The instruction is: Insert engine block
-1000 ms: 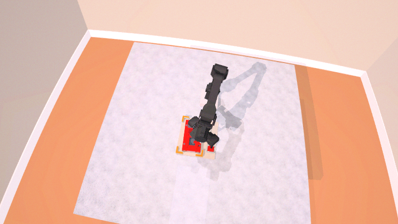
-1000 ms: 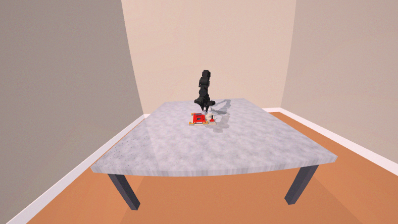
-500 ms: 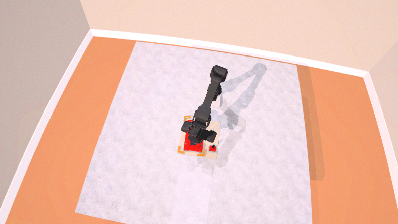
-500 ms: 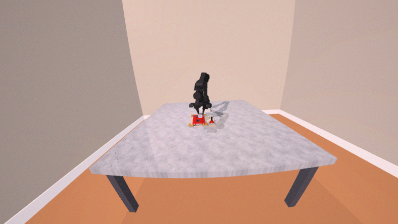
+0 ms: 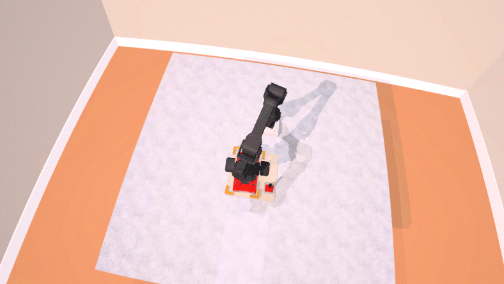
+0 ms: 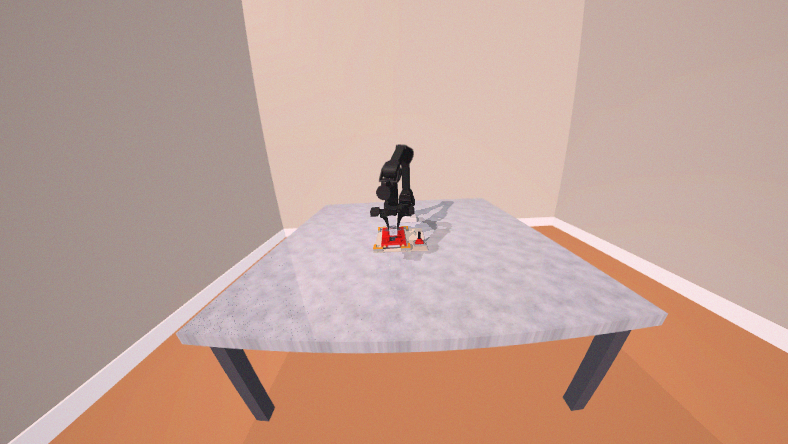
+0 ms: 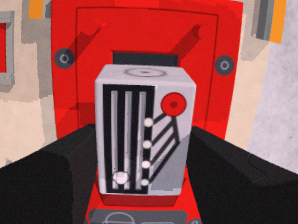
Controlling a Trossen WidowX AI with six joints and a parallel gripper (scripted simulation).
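My gripper tip is now 10 mm above the engine block.
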